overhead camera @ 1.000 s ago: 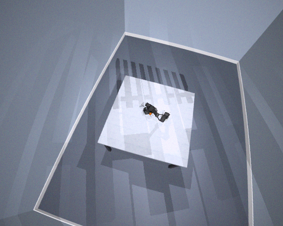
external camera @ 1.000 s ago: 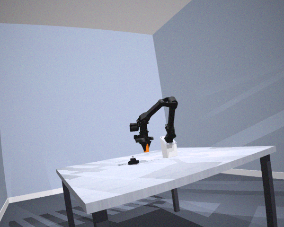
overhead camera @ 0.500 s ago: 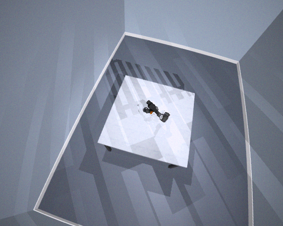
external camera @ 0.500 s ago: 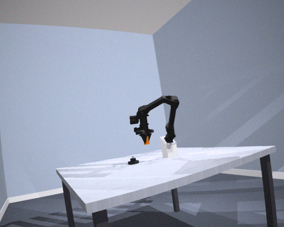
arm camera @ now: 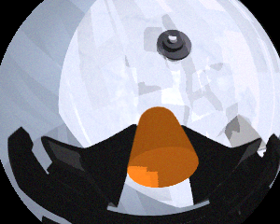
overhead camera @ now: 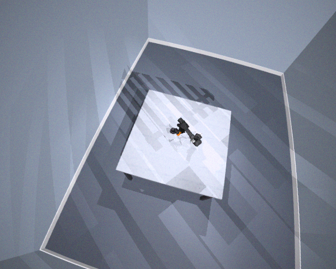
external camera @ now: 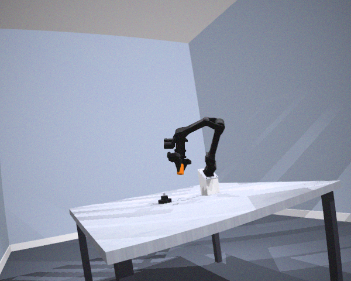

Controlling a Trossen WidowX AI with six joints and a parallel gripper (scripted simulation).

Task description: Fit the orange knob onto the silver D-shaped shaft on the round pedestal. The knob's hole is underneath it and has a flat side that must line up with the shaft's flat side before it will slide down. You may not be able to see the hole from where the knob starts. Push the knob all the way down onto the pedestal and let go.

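My gripper tip is 10 mm past the orange knob, 10 mm to the left of it and 30 mm below it. Also, from my gripper tip: pedestal (80 mm ahead, 110 mm to the right, 140 mm below).
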